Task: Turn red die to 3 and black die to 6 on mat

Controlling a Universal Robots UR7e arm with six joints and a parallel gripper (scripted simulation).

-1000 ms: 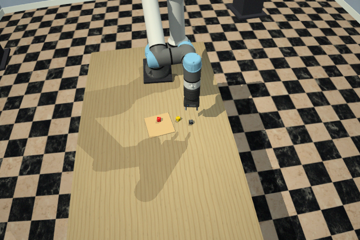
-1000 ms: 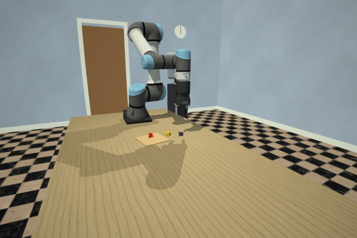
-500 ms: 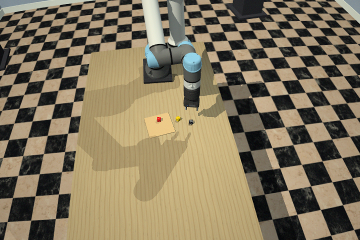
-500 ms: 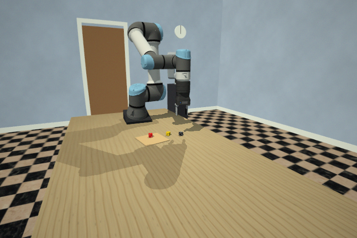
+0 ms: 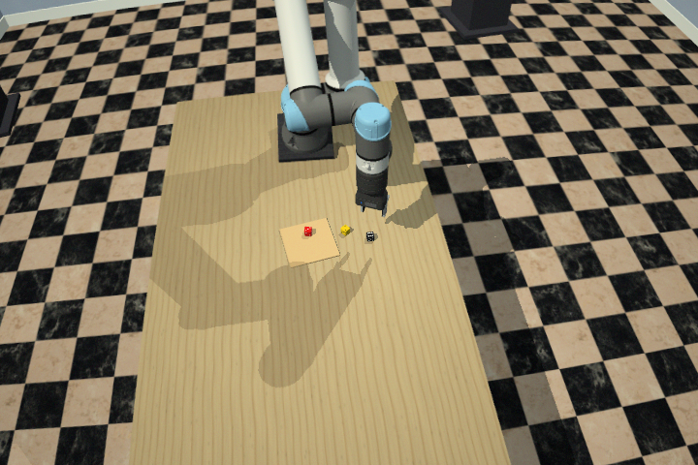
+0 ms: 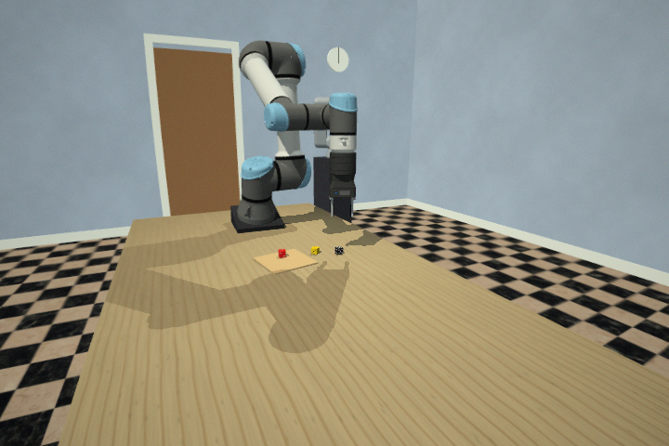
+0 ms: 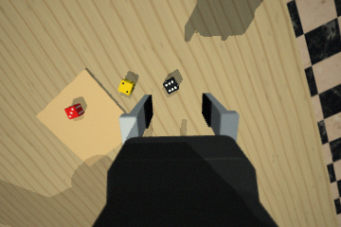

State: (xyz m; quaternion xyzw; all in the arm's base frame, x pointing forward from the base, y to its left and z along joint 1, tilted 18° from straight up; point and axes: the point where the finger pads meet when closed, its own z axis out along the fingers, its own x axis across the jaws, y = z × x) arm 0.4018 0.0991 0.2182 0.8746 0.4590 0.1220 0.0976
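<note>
Now: hand 1 cm past the black die, 1 cm to the left of it and 13 cm above it. Round my hand: red die: 7 cm behind, 17 cm to the right, 12 cm below; then yellow die: 5 cm behind, 7 cm to the right, 13 cm below; then tan mat: 4 cm behind, 17 cm to the right, 14 cm below.
</note>
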